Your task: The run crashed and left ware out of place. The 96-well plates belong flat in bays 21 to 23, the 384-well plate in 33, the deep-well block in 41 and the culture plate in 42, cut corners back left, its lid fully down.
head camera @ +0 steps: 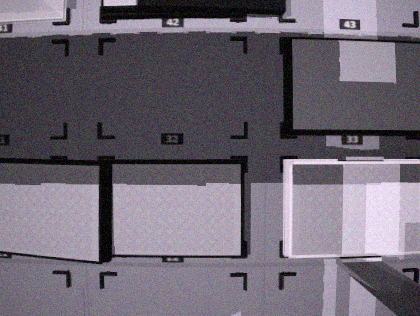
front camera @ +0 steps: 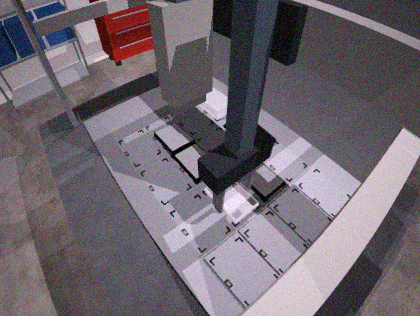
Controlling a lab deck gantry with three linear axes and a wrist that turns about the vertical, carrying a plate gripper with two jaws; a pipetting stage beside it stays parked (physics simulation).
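Places are measured from the robot's base along level axes (x up, y right, z ahead), in metres.
Pixels of known places: gripper, between the fingertips: (head camera: pixel 356 207) (front camera: pixel 231 197); robot's base, origin of its link: (front camera: pixel 119 142).
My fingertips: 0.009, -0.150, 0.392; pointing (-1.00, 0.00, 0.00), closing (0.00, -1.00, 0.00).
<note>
For each thing: its top centre in the pictures, then the offset to it from my fingertips, as dx, dy, dz. "spot": a spot on its surface instead.
- black-rimmed 96-well plate, centre of its top: (head camera: pixel 169 210) (front camera: pixel 194 158) +0.005, +0.000, -0.164
- black-rimmed plate, centre of its top: (head camera: pixel 29 211) (front camera: pixel 173 134) +0.019, +0.000, -0.278
- dark-rimmed 384-well plate, centre of its top: (head camera: pixel 360 85) (front camera: pixel 259 175) +0.005, -0.107, +0.000
- Black ware, a spot on its surface: (head camera: pixel 200 7) spot: +0.009, -0.171, -0.138
- White ware, centre of its top: (front camera: pixel 215 98) +0.033, -0.214, -0.328
My gripper (front camera: pixel 234 196) (head camera: pixel 363 209) is shut on the clear, white-rimmed 96-well plate (front camera: pixel 241 206) (head camera: pixel 315 215), low at bay 23, jaws on both long sides. A black-rimmed 96-well plate (front camera: pixel 189 160) (head camera: pixel 175 220) lies in bay 22. Another black-rimmed plate (front camera: pixel 173 137) (head camera: pixel 45 215) at bay 21 reaches right, past its corner marks, its right end seemingly raised against its neighbour. The dark-rimmed 384-well plate (front camera: pixel 266 184) (head camera: pixel 315 95) lies at bay 33. Black ware (head camera: pixel 200 7) at bay 42 extends right toward 43. White ware (front camera: pixel 216 104) (head camera: pixel 30 10) stands at bay 41. Lid seating cannot be told.
The dark gripper column (front camera: pixel 247 75) hides part of the back rows in the front view. The grey pipetting stage (front camera: pixel 185 60) stands behind the deck. A pale rail (front camera: pixel 345 250) crosses the front right. A red drawer cabinet (front camera: pixel 130 32) stands beyond the deck.
</note>
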